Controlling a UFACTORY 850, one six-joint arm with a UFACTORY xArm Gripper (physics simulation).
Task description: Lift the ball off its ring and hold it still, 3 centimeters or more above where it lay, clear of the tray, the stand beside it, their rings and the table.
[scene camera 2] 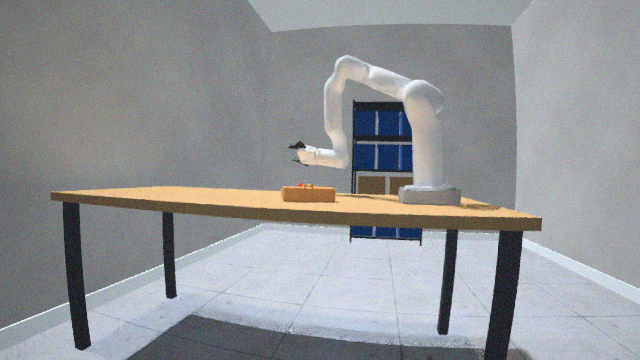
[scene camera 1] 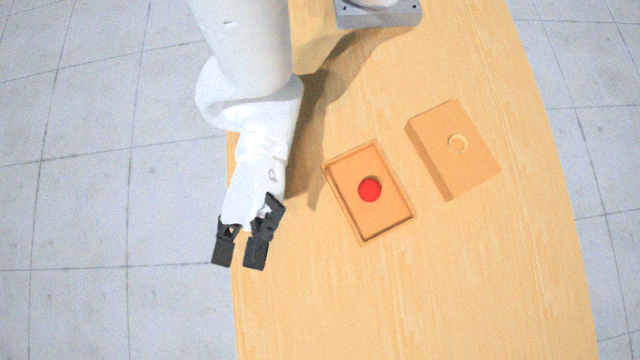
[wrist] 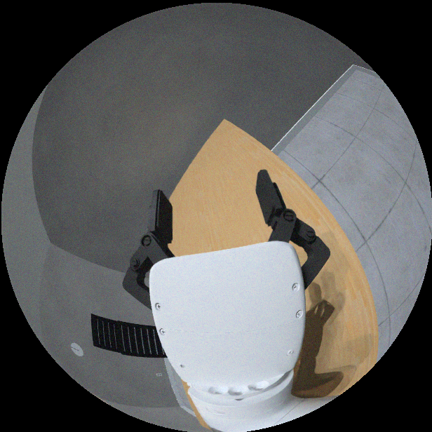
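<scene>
A red ball (scene camera 1: 369, 190) (scene camera 2: 300, 185) rests in the middle of a shallow orange-brown tray (scene camera 1: 388, 228); the ring under it is mostly hidden by the ball. Beside the tray stands a block-like stand (scene camera 1: 470, 172) (scene camera 2: 320, 194) with an unoccupied ring (scene camera 1: 465, 148) on its top. My gripper (scene camera 1: 238, 252) (scene camera 2: 292, 153) (wrist: 210, 187) is open with nothing between its fingers. It is above the table's left edge in the first scene view, to the left of the tray, well above the ball's height and pointing nearly sideways. The ball does not show in the wrist view.
The wooden table (scene camera 1: 450, 300) (scene camera 2: 200, 202) (wrist: 215, 200) carries the tray, the stand and the arm's base (scene camera 1: 377, 17) (scene camera 2: 430, 195). The table's edge runs below the gripper in the first scene view. A shelf unit (scene camera 2: 382, 138) with blue bins stands behind the table.
</scene>
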